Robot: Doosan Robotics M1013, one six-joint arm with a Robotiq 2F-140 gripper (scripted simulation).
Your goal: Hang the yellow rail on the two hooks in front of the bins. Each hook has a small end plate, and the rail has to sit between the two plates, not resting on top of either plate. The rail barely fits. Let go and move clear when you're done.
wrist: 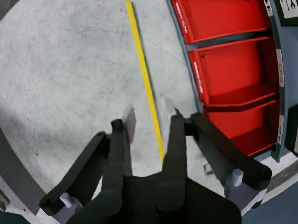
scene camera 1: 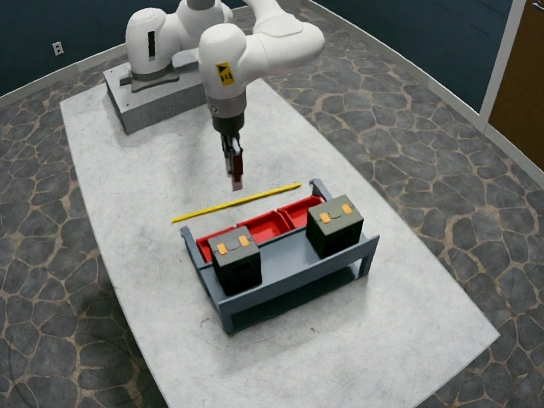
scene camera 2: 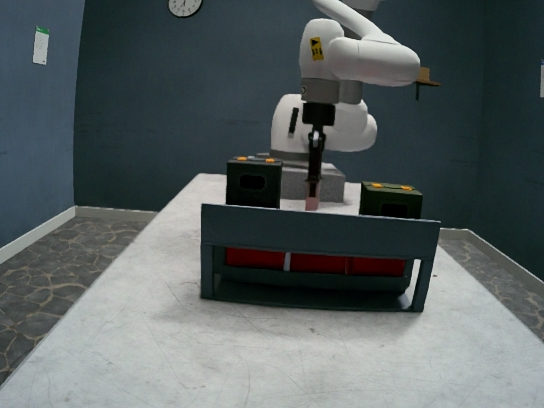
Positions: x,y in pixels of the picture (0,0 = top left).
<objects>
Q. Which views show my gripper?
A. The wrist view, scene camera 1 and scene camera 2: all of them.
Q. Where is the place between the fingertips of my gripper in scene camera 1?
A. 234,182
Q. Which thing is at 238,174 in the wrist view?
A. My gripper.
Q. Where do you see a rack panel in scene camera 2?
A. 255,226
</objects>
